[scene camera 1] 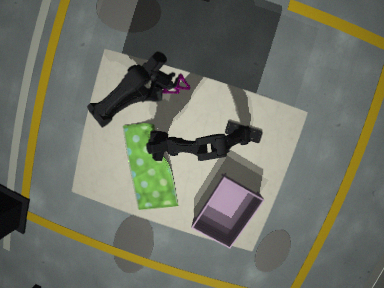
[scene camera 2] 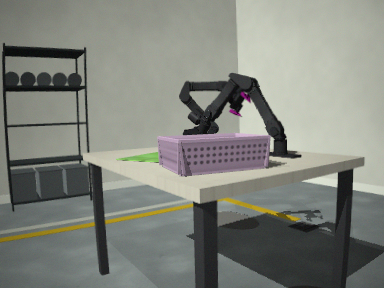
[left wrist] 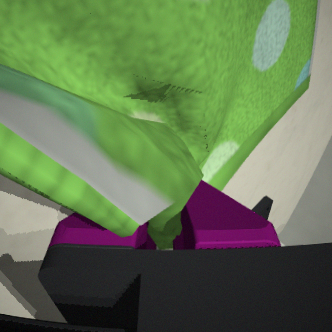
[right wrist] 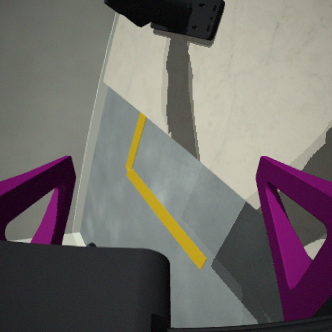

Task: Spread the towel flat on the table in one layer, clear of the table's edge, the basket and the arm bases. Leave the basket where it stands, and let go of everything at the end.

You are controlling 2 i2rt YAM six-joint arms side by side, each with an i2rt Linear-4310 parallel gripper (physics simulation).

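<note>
The green dotted towel (scene camera 1: 150,182) (scene camera 2: 142,158) (left wrist: 100,40) lies as a long narrow strip on the table. Its upper end in scene camera 1 is partly under my left arm. My left gripper (scene camera 1: 157,146) (scene camera 2: 200,131) (left wrist: 164,166) is shut on the towel; in the left wrist view green cloth is pinched between the fingers, with a raised fold and a pale stripe beside them. My right gripper (scene camera 1: 177,86) (scene camera 2: 240,105) (right wrist: 165,166) is open and empty, raised above the table near its top edge in scene camera 1, apart from the towel.
The pink basket (scene camera 1: 242,220) (scene camera 2: 220,155) stands on the table (scene camera 1: 280,125) (scene camera 2: 300,172), right of the towel in scene camera 1. The left arm's base (scene camera 1: 250,133) is above the basket there; the right arm's base (scene camera 1: 100,117) is near the left edge.
</note>
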